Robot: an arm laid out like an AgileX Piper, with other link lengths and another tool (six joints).
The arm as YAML. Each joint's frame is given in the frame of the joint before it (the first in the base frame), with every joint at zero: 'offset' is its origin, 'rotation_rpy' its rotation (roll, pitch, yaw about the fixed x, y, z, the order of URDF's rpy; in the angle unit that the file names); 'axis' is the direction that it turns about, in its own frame. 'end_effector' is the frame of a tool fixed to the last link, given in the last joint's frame.
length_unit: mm
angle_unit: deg
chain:
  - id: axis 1
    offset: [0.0, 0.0, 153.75]
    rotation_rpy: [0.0, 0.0, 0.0]
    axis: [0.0, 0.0, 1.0]
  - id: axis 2
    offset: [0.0, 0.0, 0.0]
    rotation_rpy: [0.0, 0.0, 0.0]
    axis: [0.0, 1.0, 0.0]
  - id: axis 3
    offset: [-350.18, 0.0, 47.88]
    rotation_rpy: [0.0, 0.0, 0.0]
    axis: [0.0, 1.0, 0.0]
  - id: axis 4
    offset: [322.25, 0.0, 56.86]
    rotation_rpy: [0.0, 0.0, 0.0]
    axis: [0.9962, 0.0, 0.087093]
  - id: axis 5
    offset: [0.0, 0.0, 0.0]
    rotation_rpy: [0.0, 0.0, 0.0]
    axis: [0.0, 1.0, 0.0]
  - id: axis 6
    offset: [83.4, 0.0, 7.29]
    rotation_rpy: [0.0, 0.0, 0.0]
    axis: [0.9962, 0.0, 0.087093]
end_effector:
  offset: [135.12, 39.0, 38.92]
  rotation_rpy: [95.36, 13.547, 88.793]
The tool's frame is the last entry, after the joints.
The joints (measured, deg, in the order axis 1, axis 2, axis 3, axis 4, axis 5, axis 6), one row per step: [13.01 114.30 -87.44 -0.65 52.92 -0.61]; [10.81 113.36 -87.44 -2.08 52.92 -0.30]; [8.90 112.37 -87.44 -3.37 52.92 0.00]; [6.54 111.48 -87.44 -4.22 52.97 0.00]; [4.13 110.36 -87.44 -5.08 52.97 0.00]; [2.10 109.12 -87.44 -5.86 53.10 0.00]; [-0.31 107.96 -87.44 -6.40 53.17 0.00]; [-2.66 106.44 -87.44 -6.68 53.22 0.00]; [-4.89 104.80 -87.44 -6.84 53.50 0.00]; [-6.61 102.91 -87.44 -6.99 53.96 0.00]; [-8.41 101.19 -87.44 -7.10 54.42 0.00]
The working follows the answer.
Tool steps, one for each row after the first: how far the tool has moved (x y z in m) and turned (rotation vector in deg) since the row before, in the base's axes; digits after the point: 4 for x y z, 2 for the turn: [0.0067 -0.0258 0.0088 -1.03 -1.18 -1.98]; [0.0048 -0.0228 0.0095 -0.93 -1.18 -1.75]; [0.0041 -0.0262 0.0086 -0.68 -0.94 -2.08]; [0.0029 -0.0268 0.0110 -0.71 -1.19 -2.14]; [0.0006 -0.0229 0.0121 -0.69 -1.15 -1.81]; [-0.0001 -0.0260 0.0114 -0.50 -1.10 -2.27]; [-0.0018 -0.0245 0.0152 -0.31 -1.46 -2.28]; [-0.0040 -0.0228 0.0159 -0.25 -1.35 -2.23]; [-0.0060 -0.0173 0.0179 -0.30 -1.41 -1.74]; [-0.0067 -0.0176 0.0160 -0.28 -1.24 -1.84]
Tool pose at each row, in the base's axes (x y z in m, rotation vector in deg; rounded; the steps above come from the unrounded poses): [0.5612 0.1681 0.1510 90.82 148.63 1.95]; [0.5678 0.1423 0.1598 92.50 145.75 1.39]; [0.5726 0.1195 0.1693 93.86 143.08 0.98]; [0.5767 0.0934 0.1779 95.77 140.40 0.65]; [0.5796 0.0665 0.1889 97.57 137.45 0.50]; [0.5802 0.0436 0.2010 98.95 134.81 0.38]; [0.5802 0.0176 0.2124 100.91 131.86 0.37]; [0.5784 -0.0069 0.2276 102.76 128.69 0.89]; [0.5744 -0.0297 0.2435 104.55 125.65 1.37]; [0.5684 -0.0469 0.2614 105.70 122.98 1.95]; [0.5617 -0.0645 0.2774 106.99 120.34 2.37]

